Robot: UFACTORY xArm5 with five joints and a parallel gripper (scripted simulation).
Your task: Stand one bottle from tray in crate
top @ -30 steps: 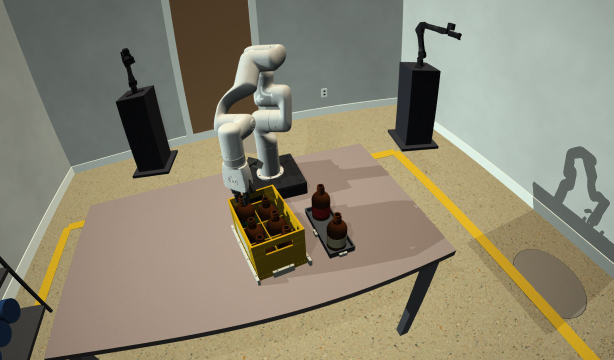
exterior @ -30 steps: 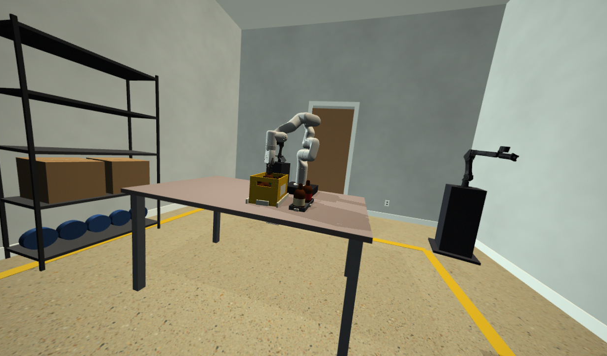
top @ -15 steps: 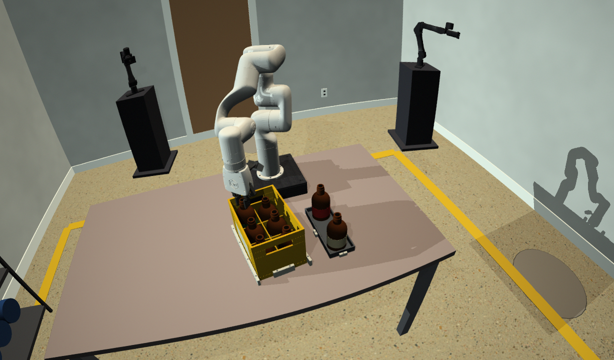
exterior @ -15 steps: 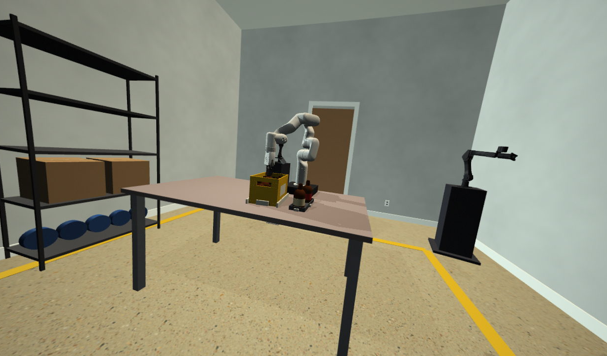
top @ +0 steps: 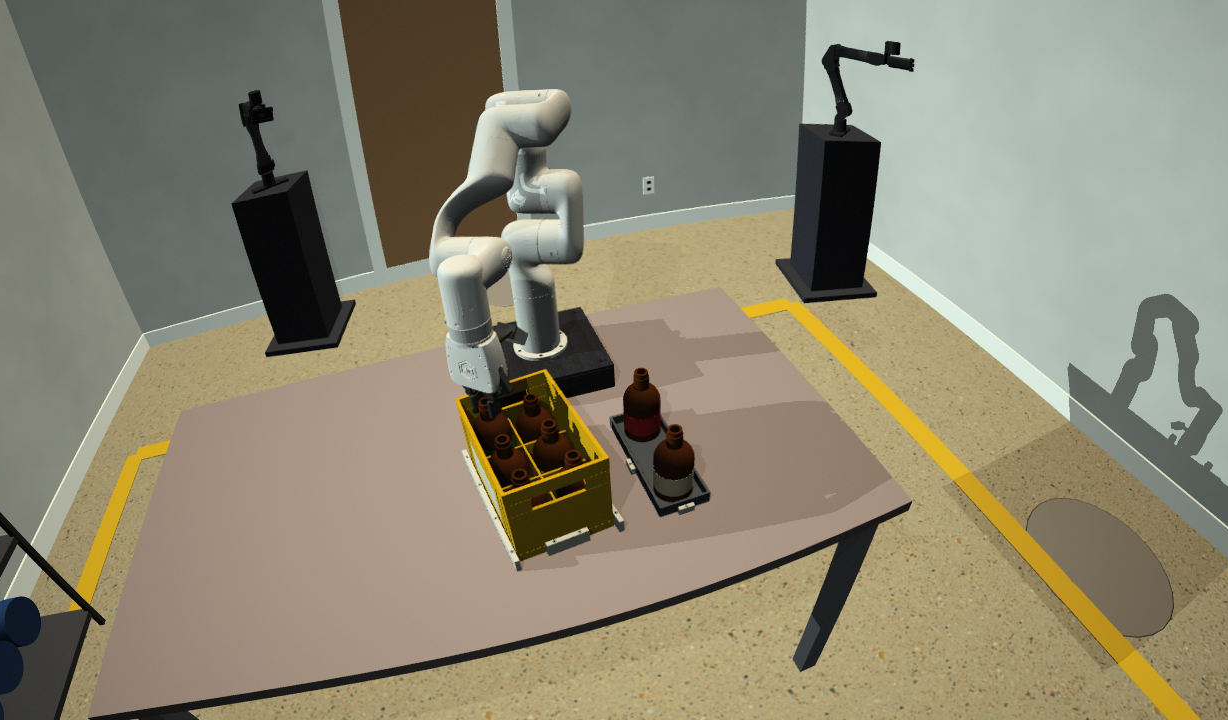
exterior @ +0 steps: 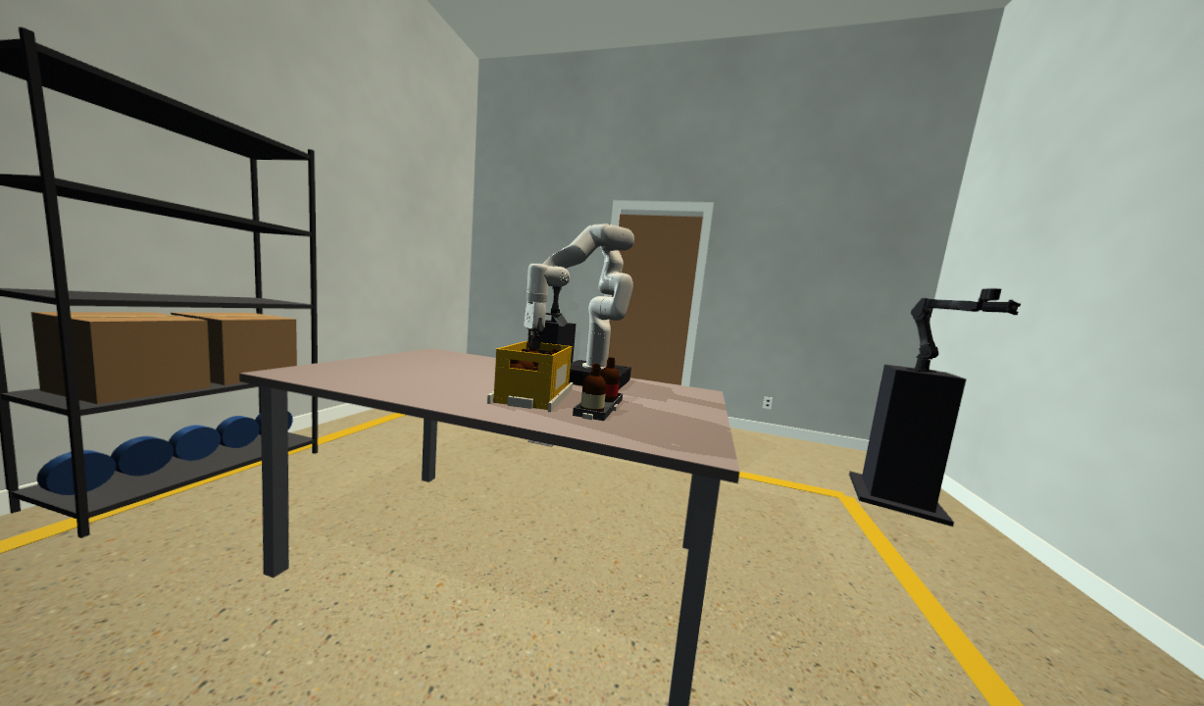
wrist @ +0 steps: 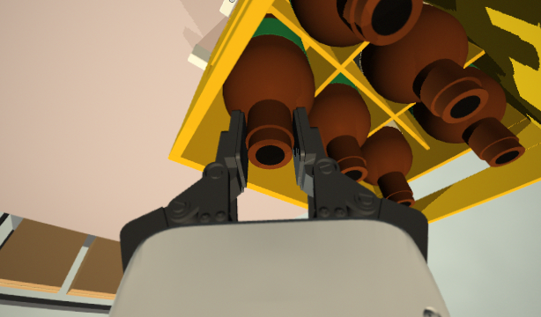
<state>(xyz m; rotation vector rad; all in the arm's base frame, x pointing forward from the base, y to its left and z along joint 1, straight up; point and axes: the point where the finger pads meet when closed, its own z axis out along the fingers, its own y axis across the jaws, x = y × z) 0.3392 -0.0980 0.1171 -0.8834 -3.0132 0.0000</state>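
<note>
My gripper is now 7 cm short of the crate, 7 cm to the right of it and 10 cm above it.
</note>
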